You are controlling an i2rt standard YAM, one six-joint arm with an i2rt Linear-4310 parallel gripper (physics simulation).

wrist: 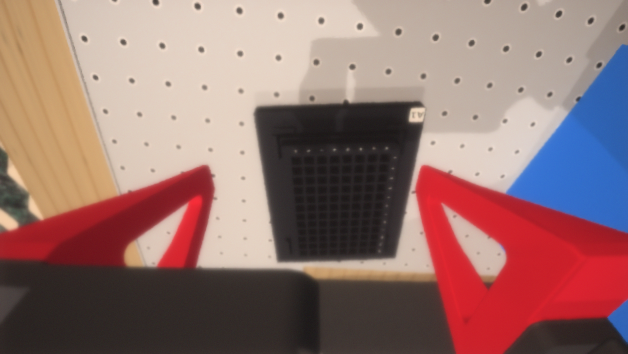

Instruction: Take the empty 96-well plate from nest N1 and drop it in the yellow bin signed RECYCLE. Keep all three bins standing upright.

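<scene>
A black 96-well plate [341, 205] with small pale marks along two edges sits in a black nest [327, 115] in the middle of the wrist view. A white tag with upside-down characters is on the nest's top right corner. Whether the wells are empty is too dark to tell. My gripper [314, 177] is open, with its red fingertips either side of the nest in the view and a wider gap on the left. The fingers look to be above the plate, holding nothing. The yellow RECYCLE bin does not show.
A large blue surface [575, 150], perhaps part of a bin, is at the right. The nest stands on a pale perforated board [165, 105]. A wooden edge [37, 100] runs down the left, with green and cream floor pattern beyond it. The arm's shadow falls behind the nest.
</scene>
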